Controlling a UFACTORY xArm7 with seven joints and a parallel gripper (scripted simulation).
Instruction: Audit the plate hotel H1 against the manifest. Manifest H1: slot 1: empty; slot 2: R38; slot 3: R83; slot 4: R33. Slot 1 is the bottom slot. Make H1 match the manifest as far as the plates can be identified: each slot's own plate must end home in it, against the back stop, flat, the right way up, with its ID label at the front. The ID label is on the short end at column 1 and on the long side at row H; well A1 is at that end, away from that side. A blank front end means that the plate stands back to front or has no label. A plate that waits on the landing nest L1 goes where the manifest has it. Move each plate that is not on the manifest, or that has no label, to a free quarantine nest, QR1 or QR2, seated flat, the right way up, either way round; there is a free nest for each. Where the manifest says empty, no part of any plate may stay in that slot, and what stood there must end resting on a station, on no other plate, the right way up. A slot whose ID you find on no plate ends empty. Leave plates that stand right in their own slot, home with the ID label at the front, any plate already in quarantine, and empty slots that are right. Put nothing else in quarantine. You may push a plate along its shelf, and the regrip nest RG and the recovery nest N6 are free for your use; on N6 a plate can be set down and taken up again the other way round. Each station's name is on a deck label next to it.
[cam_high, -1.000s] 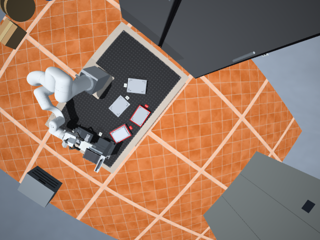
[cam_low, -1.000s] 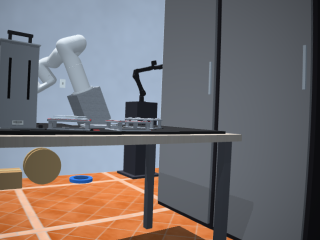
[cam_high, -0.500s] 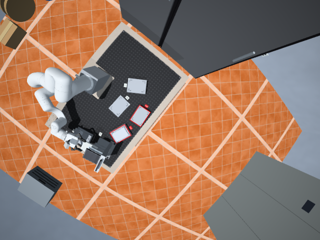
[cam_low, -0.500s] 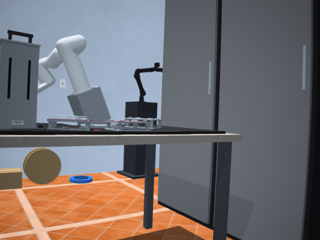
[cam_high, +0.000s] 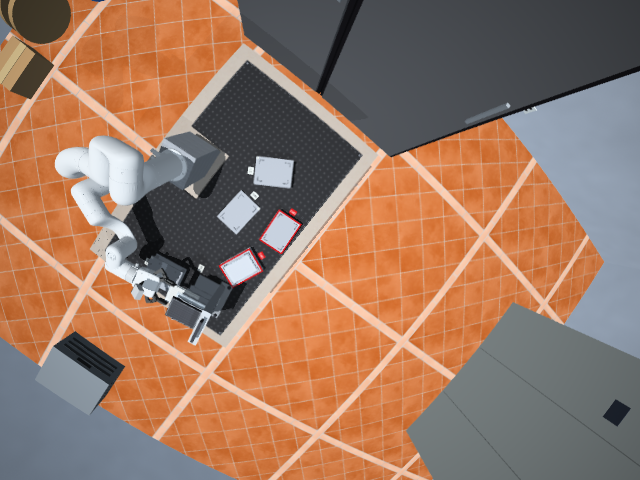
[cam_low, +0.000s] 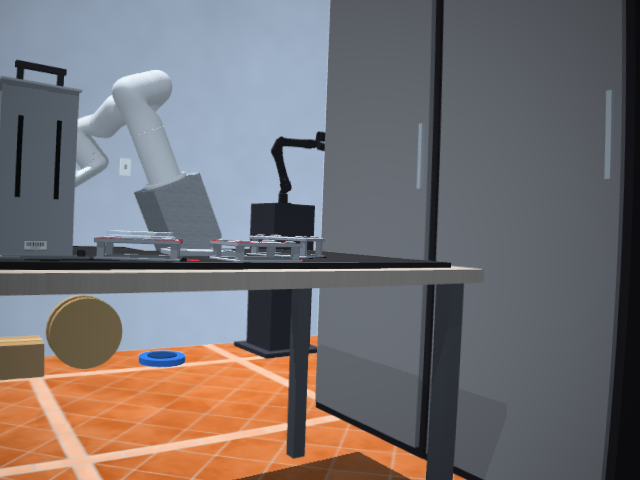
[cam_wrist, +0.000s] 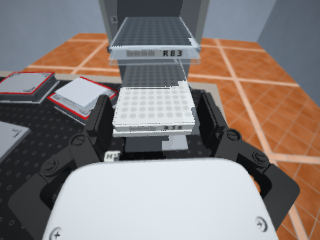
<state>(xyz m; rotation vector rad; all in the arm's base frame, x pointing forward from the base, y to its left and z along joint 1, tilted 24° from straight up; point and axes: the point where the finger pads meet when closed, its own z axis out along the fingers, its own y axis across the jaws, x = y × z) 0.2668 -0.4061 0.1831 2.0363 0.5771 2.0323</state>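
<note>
The white well plate is 5 cm ahead of my hand, 2 cm below it and 1 cm to the left of it. Also, from my hand: RG label: 19 cm behind, 18 cm below, 2 cm to the right; plate labelled R83: 10 cm ahead, 3 cm above, 1 cm to the left; black well plate: 10 cm ahead, 9 cm above, 1 cm to the left.
</note>
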